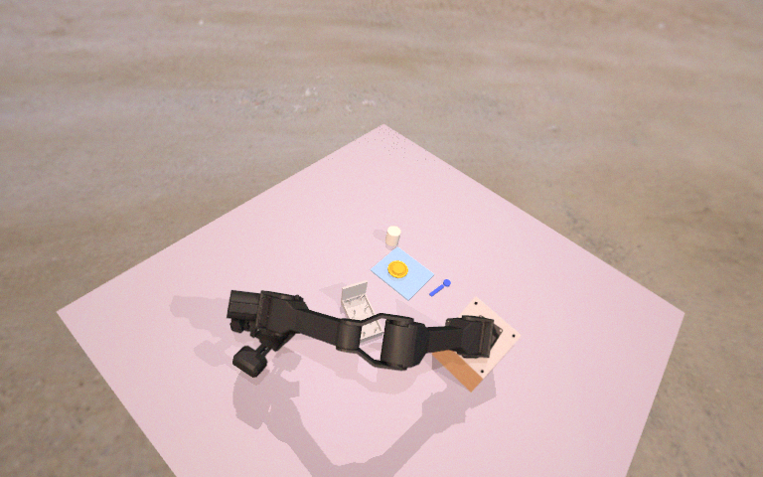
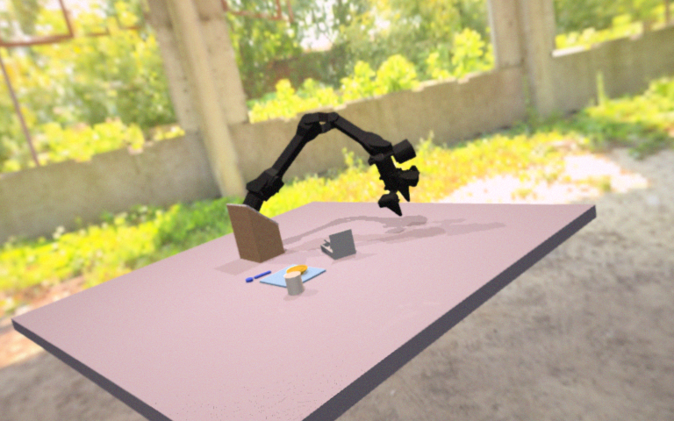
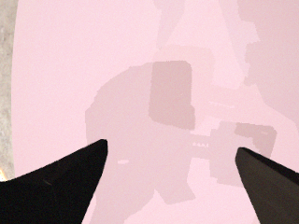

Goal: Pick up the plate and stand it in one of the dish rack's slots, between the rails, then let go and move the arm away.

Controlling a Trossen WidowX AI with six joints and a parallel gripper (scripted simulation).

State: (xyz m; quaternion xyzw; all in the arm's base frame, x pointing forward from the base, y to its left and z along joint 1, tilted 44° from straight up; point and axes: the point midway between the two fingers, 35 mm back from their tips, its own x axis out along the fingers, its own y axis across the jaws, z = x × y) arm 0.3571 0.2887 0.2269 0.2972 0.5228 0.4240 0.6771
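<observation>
The yellow-orange plate lies 4 cm behind my gripper tip, 47 cm to the right of it and 4 cm below it. Also, from my gripper tip: blue spoon (17 cm behind, 52 cm to the right, 6 cm below); then light blue mat (5 cm behind, 48 cm to the right, 6 cm below); then grey dish rack (7 cm behind, 27 cm to the right, 4 cm below).
</observation>
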